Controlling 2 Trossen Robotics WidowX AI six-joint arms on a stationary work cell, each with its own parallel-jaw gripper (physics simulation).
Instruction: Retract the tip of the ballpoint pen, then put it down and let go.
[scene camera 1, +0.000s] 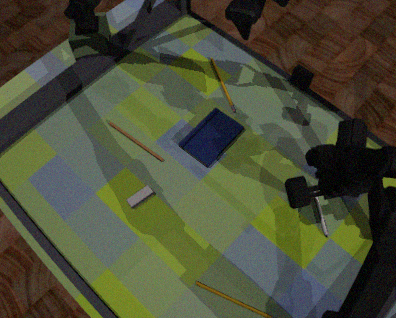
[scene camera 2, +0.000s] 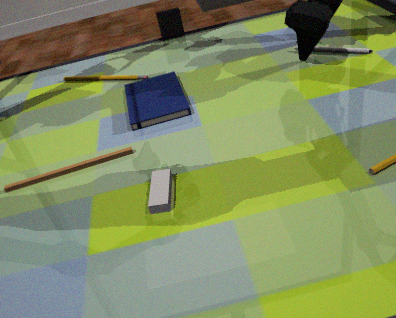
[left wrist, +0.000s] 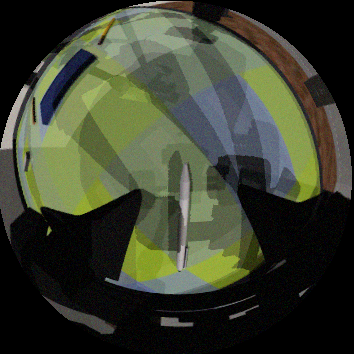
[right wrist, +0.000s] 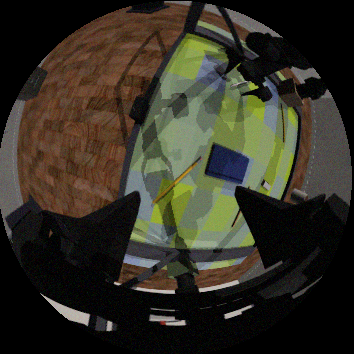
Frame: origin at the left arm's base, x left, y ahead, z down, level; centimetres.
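Seen in the pictures: left gripper, between the fingertips: (scene camera 1: 317, 193) (scene camera 2: 309, 49) (left wrist: 190, 191) (right wrist: 233, 83); right gripper, between the fingertips: (scene camera 1: 251, 28) (right wrist: 188, 193); left arm's base, origin of its link: (right wrist: 298, 90); right arm's base, origin of its link: (scene camera 1: 87, 25) (right wrist: 183, 276).
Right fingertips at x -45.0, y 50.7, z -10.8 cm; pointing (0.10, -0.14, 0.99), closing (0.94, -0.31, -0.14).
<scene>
Pixels of each thing's top centre, then the offset from my right fingertips to it.
- silver-white ballpoint pen, centre of its top: (left wrist: 183, 235) (scene camera 2: 331, 46) (scene camera 1: 320, 208) dx +16.1, dy -34.3, dz +20.3 cm
- dark blue book, centre of its top: (scene camera 2: 154, 95) (left wrist: 58, 80) (scene camera 1: 211, 135) (right wrist: 229, 165) dx +17.6, dy -3.5, dz +20.1 cm
- brown stick, centre of its top: (scene camera 2: 68, 167) (scene camera 1: 135, 140) dx +30.5, dy +9.9, dz +20.6 cm
- white eraser, centre of its top: (scene camera 2: 159, 186) (scene camera 1: 139, 195) (left wrist: 24, 161) dx +40.3, dy -1.5, dz +20.1 cm
The silver-white ballpoint pen (scene camera 1: 322, 221) (scene camera 2: 357, 50) (left wrist: 184, 215) lies flat on the patchwork table top. In the left wrist view its tapered end points up the picture and its clip end down; I cannot tell whether the writing point is out. My left gripper (left wrist: 190, 191) is open and empty, low over the pen, its fingers on either side and apart from it. In scene camera 1 this arm hides part of the pen. My right gripper (right wrist: 188, 193) is open and empty, high and far from the pen, beyond the table's far edge in scene camera 1.
A dark blue book (scene camera 1: 213, 137) (scene camera 2: 157, 100) lies mid-table. A yellow pencil (scene camera 1: 222, 85) lies behind it, a brown stick (scene camera 1: 136, 141) (scene camera 2: 70, 169) and white eraser (scene camera 1: 140, 196) (scene camera 2: 160, 190) to its left, another yellow pencil (scene camera 1: 232, 299) near the bottom.
</scene>
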